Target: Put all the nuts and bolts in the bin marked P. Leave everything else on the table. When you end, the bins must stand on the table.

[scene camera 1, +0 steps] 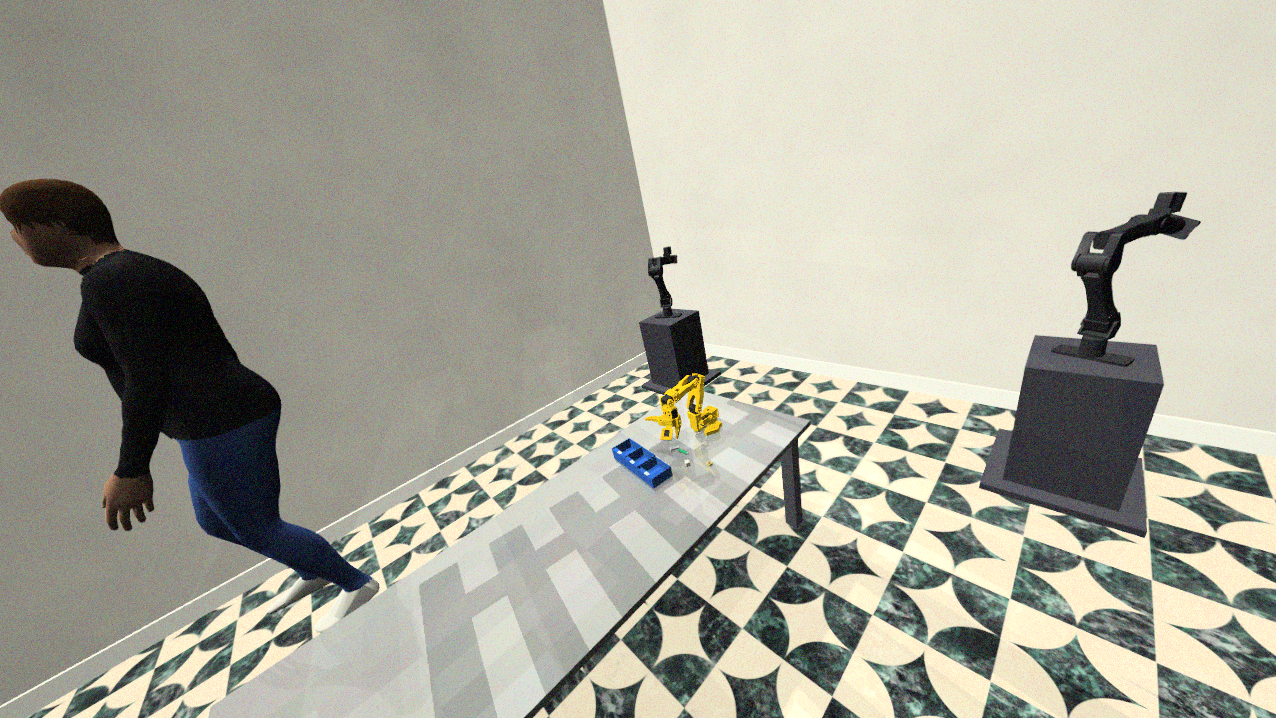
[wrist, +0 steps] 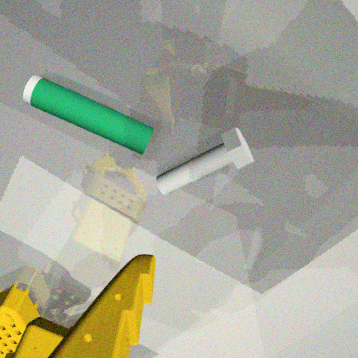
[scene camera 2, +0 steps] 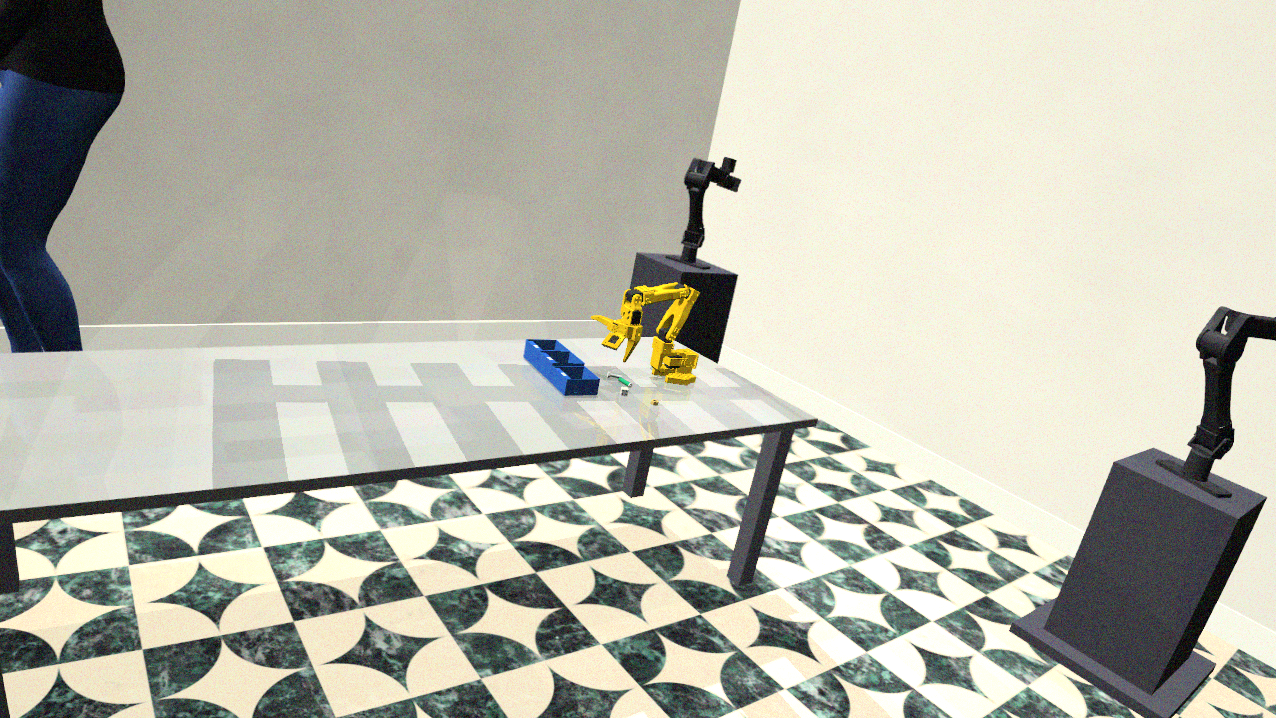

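Pixels of known places: end effector, tool point: (scene camera 1: 676, 437) (wrist: 153, 272) (scene camera 2: 623, 360); arm's base, origin of the base link: (scene camera 1: 704, 430) (wrist: 55, 319) (scene camera 2: 666, 377).
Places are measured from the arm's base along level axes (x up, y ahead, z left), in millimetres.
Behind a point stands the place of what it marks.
A pale hex-head bolt (wrist: 200, 167) @(y 154, x 9, z -19 mm) (scene camera 2: 612, 373) @(y 160, x 9, z -20 mm) lies on its side on the table. A small pale piece (scene camera 1: 687, 463) @(y 200, x 13, z 87 mm) (scene camera 2: 624, 392) @(y 199, x 8, z 88 mm) and a small brass-coloured piece (scene camera 1: 708, 464) @(y 159, x 6, z 146 mm) (scene camera 2: 655, 402) @(y 156, x 7, z 152 mm) lie nearer the table's front edge; both are too small to identify. The blue bins (scene camera 1: 661, 481) @(y 313, x 6, z 66 mm) (scene camera 2: 581, 387) @(y 309, x 19, z 68 mm) stand on the table in a joined row; no letter P is readable. My gripper (scene camera 1: 662, 427) @(y 141, x 49, z -12 mm) (scene camera 2: 611, 338) @(y 141, x 49, z -12 mm) is fully open and empty, above the table between the bins and the arm's base. In the wrist view one notched jaw (wrist: 120, 305) @(y 145, x 63, z -4 mm) shows, below and left of the bolt.
A green cylinder with a white end (wrist: 90, 115) @(y 153, x 10, z 22 mm) (scene camera 1: 682, 451) @(y 154, x 7, z 21 mm) (scene camera 2: 623, 381) @(y 155, x 7, z 21 mm) lies beside the bolt, close to its shank tip. The table (scene camera 1: 553, 571) @(y 743, x 0, z 59 mm) (scene camera 2: 356, 437) @(y 858, x 0, z 179 mm) is glossy, with reflections and shadow patches. A person (scene camera 1: 169, 357) and two black arms on pedestals (scene camera 1: 1084, 428) (scene camera 1: 673, 348) stand beyond the table.
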